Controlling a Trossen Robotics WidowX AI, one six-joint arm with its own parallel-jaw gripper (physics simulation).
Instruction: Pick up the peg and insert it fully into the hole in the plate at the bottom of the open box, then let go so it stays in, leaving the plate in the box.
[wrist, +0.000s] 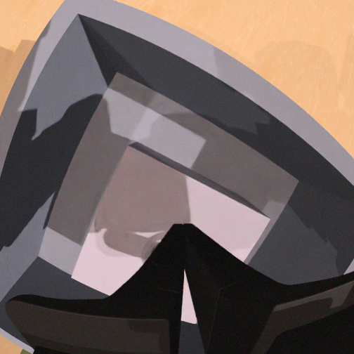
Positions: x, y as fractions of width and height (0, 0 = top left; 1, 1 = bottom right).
Scene:
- my gripper: 0.51, 0.66
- grey box: 0.26, 0.24
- pale pink square plate: 0.42, 0.54

